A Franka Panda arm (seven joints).
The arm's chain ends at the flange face. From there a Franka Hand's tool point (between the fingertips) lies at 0.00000 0.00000 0.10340 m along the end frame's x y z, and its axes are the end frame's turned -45 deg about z.
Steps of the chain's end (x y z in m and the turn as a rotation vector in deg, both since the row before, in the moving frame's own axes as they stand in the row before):
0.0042 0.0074 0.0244 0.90 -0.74 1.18
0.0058 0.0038 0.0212 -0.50 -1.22 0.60
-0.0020 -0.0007 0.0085 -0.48 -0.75 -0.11
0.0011 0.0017 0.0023 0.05 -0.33 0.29
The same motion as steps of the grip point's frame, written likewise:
-0.0020 0.0061 0.0244 1.16 0.11 1.18
-0.0008 0.0059 0.0212 0.51 -1.22 0.60
-0.0025 -0.0023 0.0085 0.19 -0.87 -0.11
-0.0008 0.0015 0.0023 0.27 -0.20 0.29

